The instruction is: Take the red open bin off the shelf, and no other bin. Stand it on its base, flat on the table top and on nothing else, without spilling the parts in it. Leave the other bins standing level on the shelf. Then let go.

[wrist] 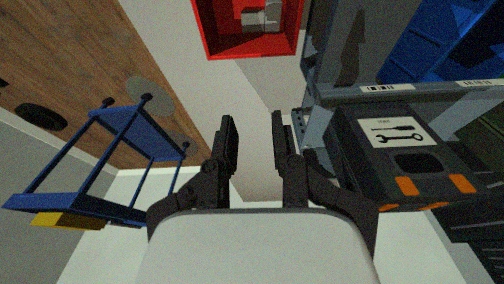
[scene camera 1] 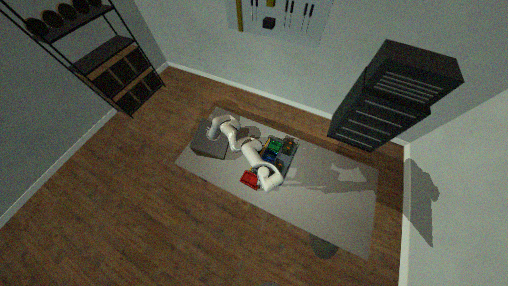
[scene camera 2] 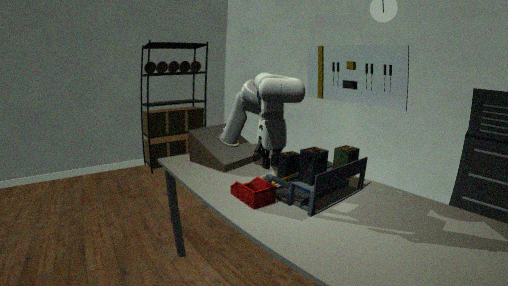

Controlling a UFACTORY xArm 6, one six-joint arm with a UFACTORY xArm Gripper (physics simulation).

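Pixels of known places: gripper, between the fingertips: (wrist: 253,124) (scene camera 2: 270,167); arm's base, origin of its link: (scene camera 1: 213,135) (scene camera 2: 228,140).
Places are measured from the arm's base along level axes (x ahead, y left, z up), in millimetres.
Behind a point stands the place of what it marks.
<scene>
The red open bin (scene camera 1: 249,179) {x 524, y -97, z -110 mm} (scene camera 2: 255,192) {x 634, y -130, z -41 mm} (wrist: 250,47) {x 623, y -86, z -56 mm} stands upright on the table top (scene camera 1: 310,210) {x 1086, y 12, z -113 mm} (scene camera 2: 380,235) {x 1022, y 151, z -113 mm}, beside the near end of the shelf (scene camera 2: 337,182) {x 752, y 161, z -12 mm} (wrist: 340,92) {x 640, y 22, z -6 mm} and apart from my gripper. Grey parts (wrist: 261,20) {x 604, y -74, z -95 mm} lie inside it in the wrist view. My gripper (scene camera 2: 266,162) {x 644, y -81, z 52 mm} (wrist: 253,124) {x 644, y -81, z 52 mm} is partly open with nothing between its fingers, above and behind the red bin. In scene camera 1 the arm hides the gripper. A blue bin (scene camera 1: 270,156) {x 544, y 199, z -103 mm} (wrist: 435,40) {x 588, y 130, z -53 mm} and a green bin (scene camera 1: 274,145) {x 507, y 320, z -103 mm} sit on the shelf.
Dark cases with orange marks (scene camera 2: 314,162) {x 728, y 50, z 78 mm} (wrist: 405,155) {x 651, y 67, z 71 mm} stand at the shelf, with a green case (scene camera 2: 346,156) {x 685, y 266, z 62 mm} behind. The arm's sloped grey base block (scene camera 1: 209,142) {x 31, y -78, z 4 mm} (scene camera 2: 222,147) {x 72, y -62, z -17 mm} stands at the table's far left end. The table's front edge runs near the red bin.
</scene>
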